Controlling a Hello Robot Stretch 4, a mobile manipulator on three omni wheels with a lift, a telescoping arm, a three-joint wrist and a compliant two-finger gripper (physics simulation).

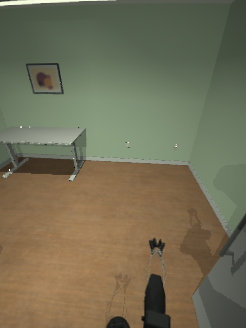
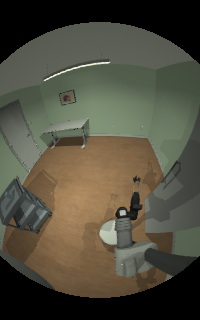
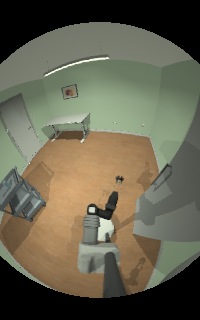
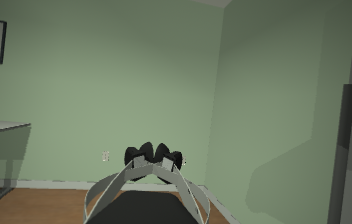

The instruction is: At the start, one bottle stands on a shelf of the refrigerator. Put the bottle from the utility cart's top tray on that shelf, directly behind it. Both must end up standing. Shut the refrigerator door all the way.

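Where they show: gripper, fingertip midpoint: (image 1: 157, 239) (image 2: 136, 176) (image 3: 119, 175) (image 4: 154, 155); robot's base at its link origin: (image 2: 112, 231) (image 3: 100, 227).
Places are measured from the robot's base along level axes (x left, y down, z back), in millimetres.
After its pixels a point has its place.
The refrigerator's grey door (image 1: 225, 292) @(z -346, x -588, y -548 mm) (image 2: 165, 212) @(z -103, x -546, y -649 mm) (image 3: 155, 217) @(z -89, x -543, y -733 mm) rises at the right, with its bar handle (image 1: 234, 239) @(z -435, x -549, y -902 mm) (image 2: 172, 175) @(z -408, x -599, y -908 mm) (image 3: 161, 176) @(z -445, x -605, y -893 mm) (image 4: 340, 160) @(z -442, x -541, y -944 mm) toward the far edge. Whether the door is fully shut cannot be told. My gripper (image 1: 157, 245) (image 2: 136, 179) @(z -444, x -180, y -947 mm) (image 3: 119, 179) @(z -444, x -180, y -947 mm) (image 4: 154, 155) @(z -444, x -180, y -947 mm) is shut and empty, left of the handle and apart from it. The utility cart (image 2: 35, 212) @(z -181, x 1435, y -129 mm) (image 3: 31, 204) @(z -129, x 1390, y -123 mm) stands at the far left, partly cut off. No bottle can be made out; the refrigerator's shelves are hidden.
A grey table (image 1: 42, 135) @(z -2521, x 1126, y -693 mm) (image 2: 67, 125) @(z -2426, x 1038, y -693 mm) (image 3: 70, 119) @(z -2390, x 944, y -693 mm) (image 4: 12, 125) @(z -2589, x 539, y -693 mm) stands by the back wall at the left. A door (image 2: 19, 132) @(z -1803, x 2327, y -1125 mm) (image 3: 20, 125) @(z -1771, x 2334, y -1123 mm) is in the left wall. My white round base (image 2: 107, 234) @(z 28, x 87, y -187 mm) (image 3: 106, 230) @(z 32, x -97, y -187 mm) is on the wooden floor, left of the refrigerator.
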